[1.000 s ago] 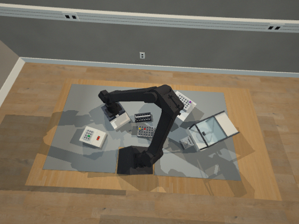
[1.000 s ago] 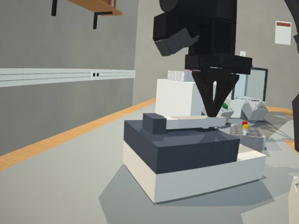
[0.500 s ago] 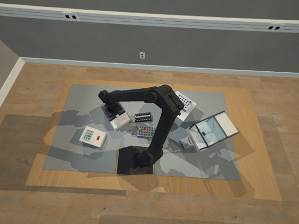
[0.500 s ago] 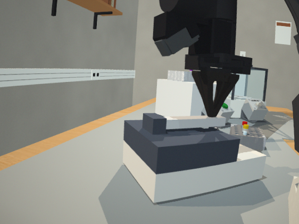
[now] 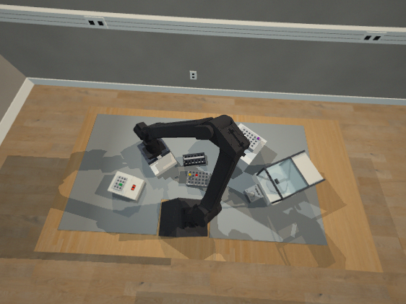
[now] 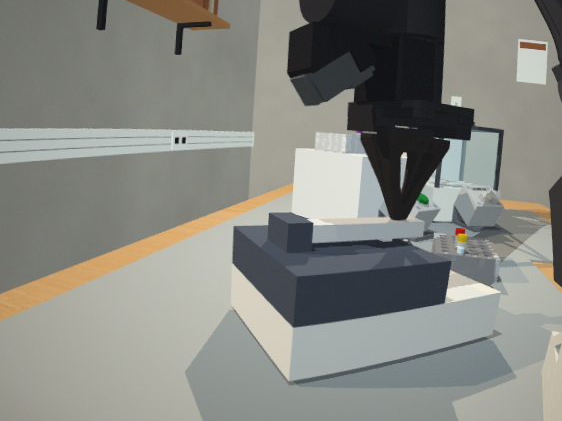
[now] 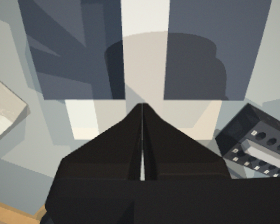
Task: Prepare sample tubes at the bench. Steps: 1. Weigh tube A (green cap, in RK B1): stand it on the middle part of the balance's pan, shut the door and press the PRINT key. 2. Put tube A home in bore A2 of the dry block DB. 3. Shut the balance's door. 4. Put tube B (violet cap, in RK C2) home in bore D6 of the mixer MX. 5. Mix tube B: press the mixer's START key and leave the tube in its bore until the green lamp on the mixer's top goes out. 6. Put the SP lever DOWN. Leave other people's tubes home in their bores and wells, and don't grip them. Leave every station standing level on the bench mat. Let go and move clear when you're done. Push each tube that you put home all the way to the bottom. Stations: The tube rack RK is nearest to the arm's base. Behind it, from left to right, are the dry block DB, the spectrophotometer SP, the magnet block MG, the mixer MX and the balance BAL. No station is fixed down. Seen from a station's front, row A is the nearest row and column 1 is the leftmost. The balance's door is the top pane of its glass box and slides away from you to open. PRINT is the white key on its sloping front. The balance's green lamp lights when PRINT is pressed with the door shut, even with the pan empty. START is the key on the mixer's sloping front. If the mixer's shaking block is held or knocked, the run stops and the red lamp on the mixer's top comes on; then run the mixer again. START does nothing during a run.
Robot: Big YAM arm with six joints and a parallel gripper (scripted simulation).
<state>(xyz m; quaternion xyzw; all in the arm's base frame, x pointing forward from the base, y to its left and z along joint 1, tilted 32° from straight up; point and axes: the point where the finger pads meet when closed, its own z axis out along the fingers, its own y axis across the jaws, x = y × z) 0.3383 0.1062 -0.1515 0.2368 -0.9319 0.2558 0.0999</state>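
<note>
Now: the SP lever 3 cm ahead of my hand, 2 cm to the left of it and 2 cm below it. Round my hand: dry block (14 cm behind, 18 cm to the left, 7 cm below); then rack RK (13 cm behind, 21 cm to the right, 9 cm below); then magnet block (2 cm behind, 20 cm to the right, 8 cm below).
</note>
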